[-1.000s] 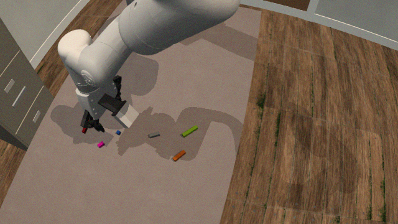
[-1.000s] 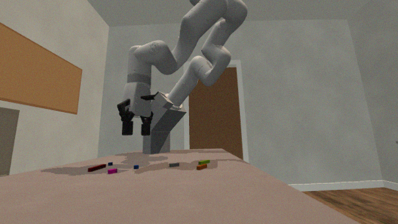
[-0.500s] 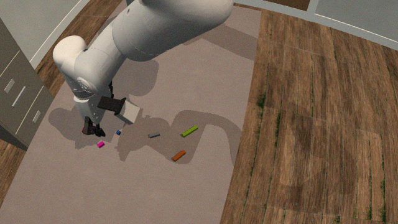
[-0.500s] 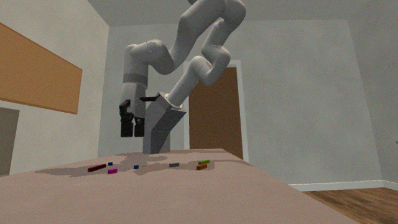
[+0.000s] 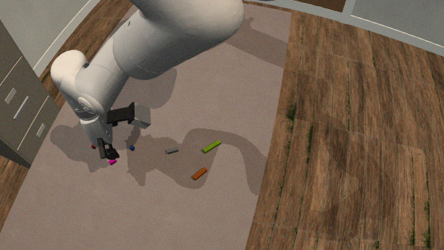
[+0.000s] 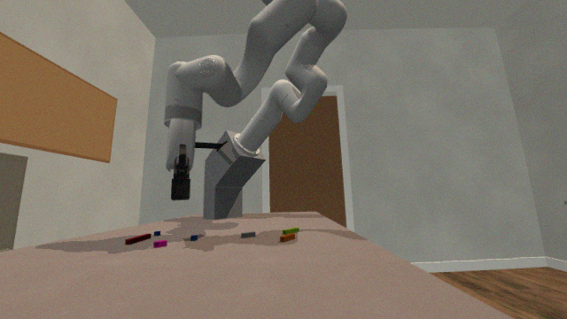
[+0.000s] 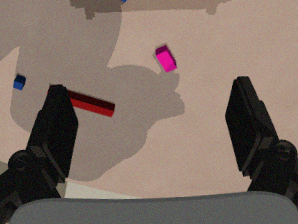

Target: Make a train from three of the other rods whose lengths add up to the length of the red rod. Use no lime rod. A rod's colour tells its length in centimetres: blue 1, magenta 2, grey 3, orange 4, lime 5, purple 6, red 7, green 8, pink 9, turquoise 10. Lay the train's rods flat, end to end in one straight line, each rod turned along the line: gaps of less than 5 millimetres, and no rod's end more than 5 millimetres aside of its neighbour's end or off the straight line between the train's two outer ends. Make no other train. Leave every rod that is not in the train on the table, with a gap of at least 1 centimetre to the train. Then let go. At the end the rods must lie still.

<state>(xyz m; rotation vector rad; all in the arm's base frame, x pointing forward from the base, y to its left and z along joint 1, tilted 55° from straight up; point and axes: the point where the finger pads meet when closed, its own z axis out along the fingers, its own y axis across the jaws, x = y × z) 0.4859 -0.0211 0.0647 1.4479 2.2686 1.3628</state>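
My hand is 30 mm short of the magenta rod, 20 mm to the left of it and 90 mm above it. Also, from my hand: grey rod: 80 mm behind, 120 mm to the left, 90 mm below; then orange rod: 60 mm behind, 210 mm to the left, 90 mm below; then red rod: 10 mm behind, 110 mm to the right, 90 mm below.
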